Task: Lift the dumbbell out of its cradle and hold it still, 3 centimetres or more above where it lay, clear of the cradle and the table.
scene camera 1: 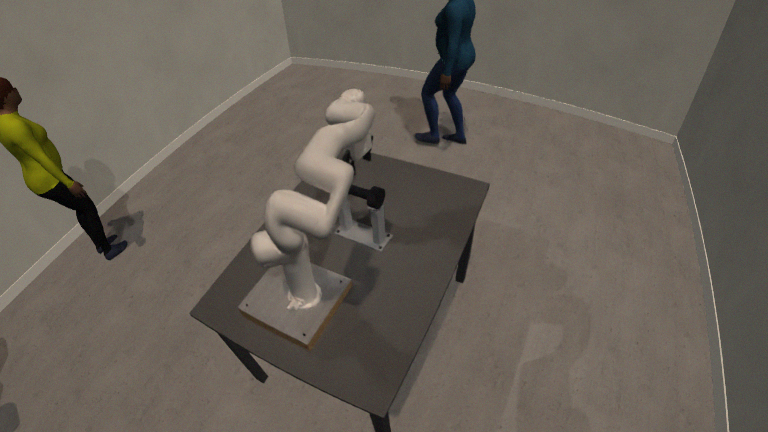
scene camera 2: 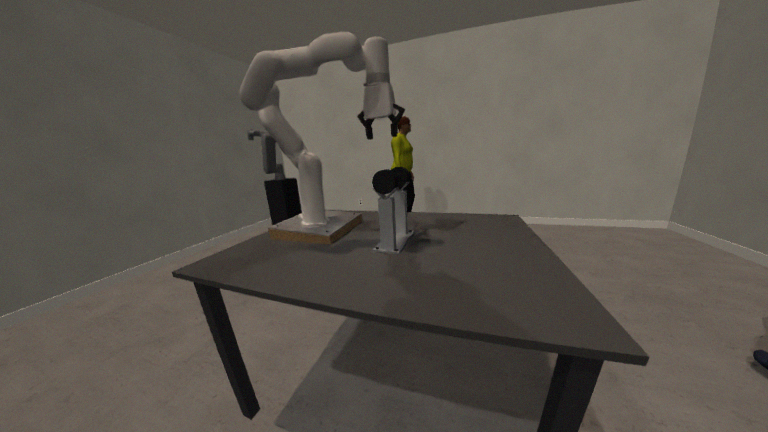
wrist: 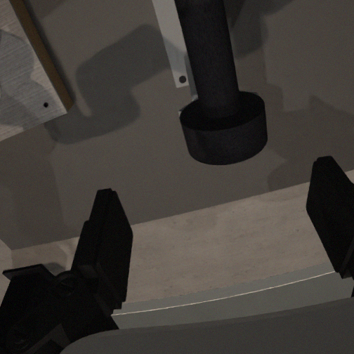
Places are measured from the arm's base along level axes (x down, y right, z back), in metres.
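Pixels of known places: gripper, fingertip midpoint: (scene camera 1: pixel 359 166) (scene camera 2: pixel 381 137); arm's base at its link origin: (scene camera 1: pixel 304 295) (scene camera 2: pixel 315 222).
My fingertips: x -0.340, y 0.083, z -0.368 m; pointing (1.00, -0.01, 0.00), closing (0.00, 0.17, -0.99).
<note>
Ahead of a thing's pixels: the offset from my fingertips to its middle. Level surfaces: height alone.
The black dumbbell @(dx +0.145, dy -0.033, dz -0.023 m) (scene camera 1: pixel 366 193) (scene camera 2: pixel 384 182) (wrist: pixel 212 60) lies level across the two upright posts of the light grey cradle @(dx +0.277, dy -0.033, dz -0.023 m) (scene camera 1: pixel 378 228) (scene camera 2: pixel 387 222) (wrist: pixel 172 45). In scene camera 1 the arm hides its far head. My gripper (scene camera 2: pixel 381 134) (wrist: pixel 216 197) is wide open and empty, pointing down, and hangs well above the dumbbell, apart from it. In the wrist view one round head lies ahead of the gap between the fingers, and the handle runs away towards the top edge. In scene camera 1 the gripper is partly behind the arm.
The cradle stands on the dark table @(dx +0.389 m) (scene camera 1: pixel 429 214) (scene camera 2: pixel 456 290). The arm's base plate (scene camera 1: pixel 265 306) (scene camera 2: pixel 300 235) (wrist: pixel 25 90) is on the same table. A person in yellow (scene camera 1: pixel 26 155) (scene camera 2: pixel 402 153) and one in teal (scene camera 1: pixel 456 42) stand beyond the table. A black stand (scene camera 2: pixel 281 198) is behind the arm.
</note>
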